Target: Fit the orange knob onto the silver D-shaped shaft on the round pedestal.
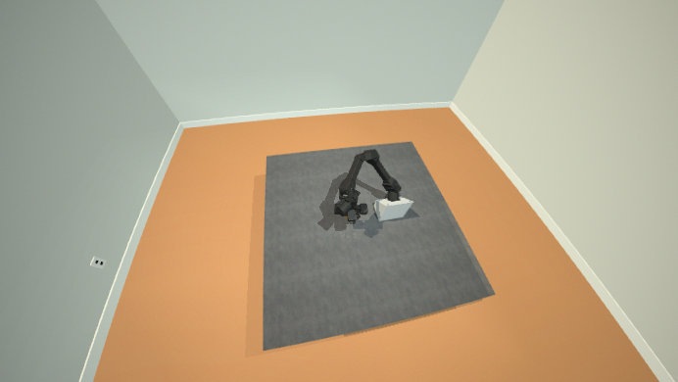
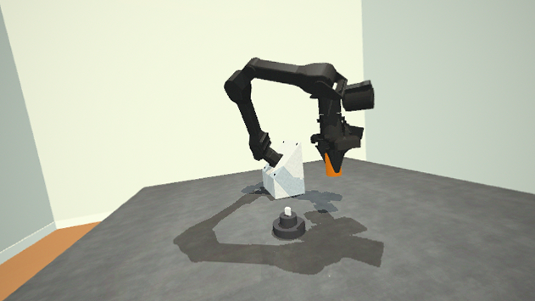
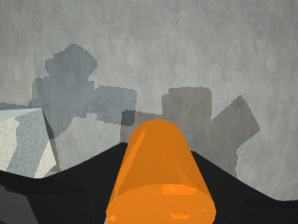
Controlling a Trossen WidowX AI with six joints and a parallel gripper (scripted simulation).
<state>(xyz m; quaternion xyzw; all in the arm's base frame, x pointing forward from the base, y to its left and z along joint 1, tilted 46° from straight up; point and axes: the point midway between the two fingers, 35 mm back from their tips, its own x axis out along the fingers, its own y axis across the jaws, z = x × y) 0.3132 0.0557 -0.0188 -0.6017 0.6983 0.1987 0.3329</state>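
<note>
My gripper tip is 15 cm to the left of the round pedestal and 10 cm above it. Round my gripper tip: orange knob: 3 cm above.
</note>
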